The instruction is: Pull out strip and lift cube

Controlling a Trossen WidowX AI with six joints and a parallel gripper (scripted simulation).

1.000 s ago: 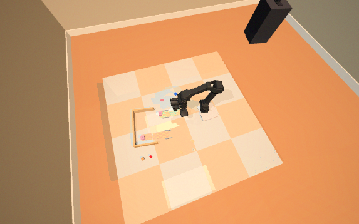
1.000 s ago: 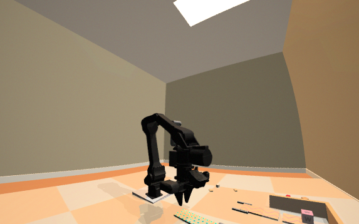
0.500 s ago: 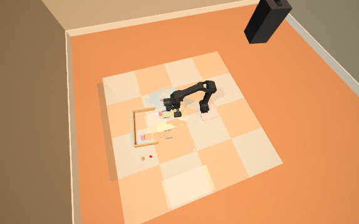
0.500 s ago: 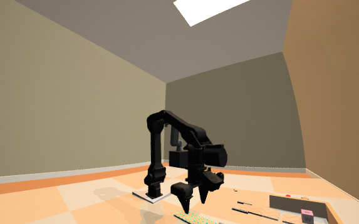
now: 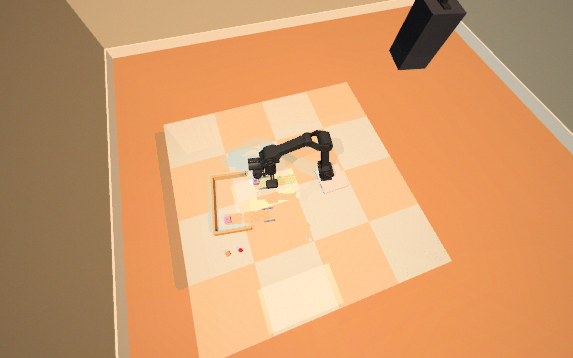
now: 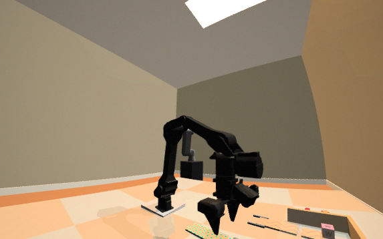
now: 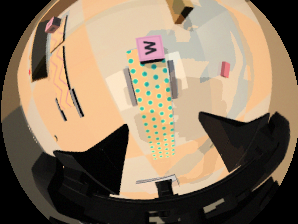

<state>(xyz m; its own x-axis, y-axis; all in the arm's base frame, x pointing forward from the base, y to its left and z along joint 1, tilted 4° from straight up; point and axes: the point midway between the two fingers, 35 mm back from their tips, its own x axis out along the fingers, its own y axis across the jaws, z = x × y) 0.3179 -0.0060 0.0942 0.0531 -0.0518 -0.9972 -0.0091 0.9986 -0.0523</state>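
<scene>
Right now the pink block is 6 cm ahead of my gripper tip, 14 cm to the right of it and 5 cm below it.
</scene>
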